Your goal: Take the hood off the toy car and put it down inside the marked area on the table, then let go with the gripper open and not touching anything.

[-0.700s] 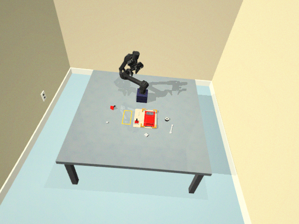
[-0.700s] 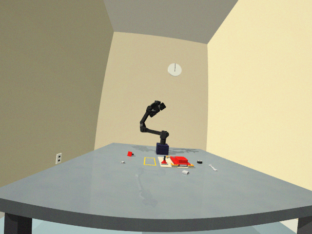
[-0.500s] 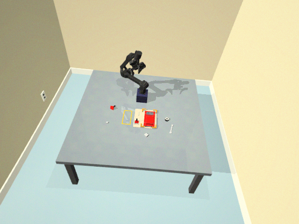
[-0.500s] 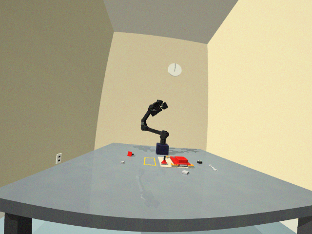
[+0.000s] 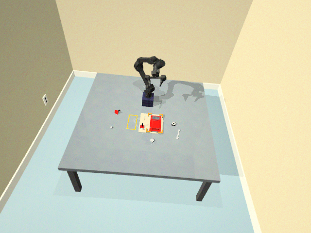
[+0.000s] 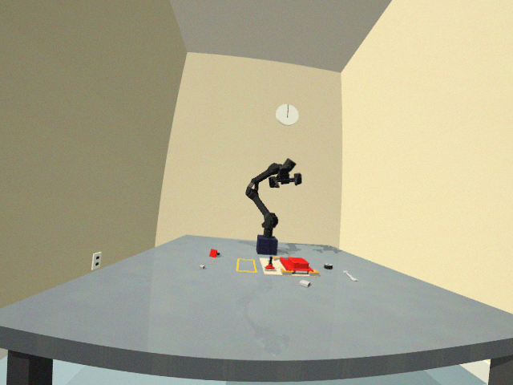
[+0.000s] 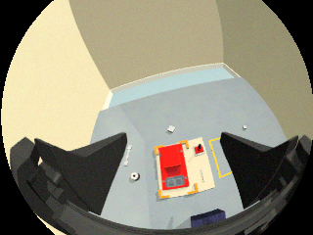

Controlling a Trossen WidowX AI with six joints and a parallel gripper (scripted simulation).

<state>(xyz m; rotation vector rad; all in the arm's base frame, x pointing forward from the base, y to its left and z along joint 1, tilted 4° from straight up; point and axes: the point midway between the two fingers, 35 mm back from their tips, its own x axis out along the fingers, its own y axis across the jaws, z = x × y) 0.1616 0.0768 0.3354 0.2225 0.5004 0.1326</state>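
My gripper tip is now 11 cm short of the red hood, 7 cm to the right of it and 36 cm above it. Round my gripper tip: cream plate: 8 cm ahead, 3 cm to the left, 39 cm below; white wrench: 13 cm ahead, 30 cm to the left, 40 cm below; black wheel: 2 cm ahead, 23 cm to the left, 39 cm below.
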